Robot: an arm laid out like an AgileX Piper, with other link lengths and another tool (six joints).
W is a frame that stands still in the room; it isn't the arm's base.
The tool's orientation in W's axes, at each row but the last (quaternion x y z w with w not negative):
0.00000 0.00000 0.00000 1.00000
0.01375 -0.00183 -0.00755 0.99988
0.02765 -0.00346 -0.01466 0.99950
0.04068 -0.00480 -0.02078 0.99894
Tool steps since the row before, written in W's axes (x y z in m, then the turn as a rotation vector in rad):
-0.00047 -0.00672 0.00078 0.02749 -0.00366 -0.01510
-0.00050 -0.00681 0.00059 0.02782 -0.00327 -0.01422
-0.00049 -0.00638 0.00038 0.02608 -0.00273 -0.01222
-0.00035 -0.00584 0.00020 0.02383 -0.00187 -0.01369
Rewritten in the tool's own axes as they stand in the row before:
-0.00047 -0.00672 0.00078 0.02749 -0.00366 -0.01510
-0.00039 -0.00680 0.00078 0.02782 -0.00324 -0.01423
-0.00030 -0.00636 0.00074 0.02607 -0.00264 -0.01225
-0.00010 -0.00581 0.00068 0.02378 -0.00200 -0.01376

